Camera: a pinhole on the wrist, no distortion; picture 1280 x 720 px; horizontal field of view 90.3 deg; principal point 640.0 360.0 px. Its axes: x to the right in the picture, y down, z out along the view. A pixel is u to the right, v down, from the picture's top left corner.
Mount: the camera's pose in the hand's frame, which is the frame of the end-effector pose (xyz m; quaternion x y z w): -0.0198 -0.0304 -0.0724 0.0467 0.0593 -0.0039 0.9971
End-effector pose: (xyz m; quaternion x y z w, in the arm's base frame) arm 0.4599 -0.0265 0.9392 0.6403 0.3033 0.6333 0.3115
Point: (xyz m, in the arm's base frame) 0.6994 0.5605 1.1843
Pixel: outside the picture
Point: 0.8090 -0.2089 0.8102
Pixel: 239 485
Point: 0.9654 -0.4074 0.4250
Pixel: outside the picture
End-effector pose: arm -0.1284 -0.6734 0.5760 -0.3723 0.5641 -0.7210 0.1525
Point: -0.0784 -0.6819 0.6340
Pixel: 632 259
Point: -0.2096 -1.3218 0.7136
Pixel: 1218 572
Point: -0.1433 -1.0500 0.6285
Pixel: 1091 611
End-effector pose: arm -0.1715 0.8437 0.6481 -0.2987 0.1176 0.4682 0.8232
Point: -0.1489 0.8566 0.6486
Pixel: 884 548
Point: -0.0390 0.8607 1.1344
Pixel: 391 59
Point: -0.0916 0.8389 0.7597
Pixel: 593 91
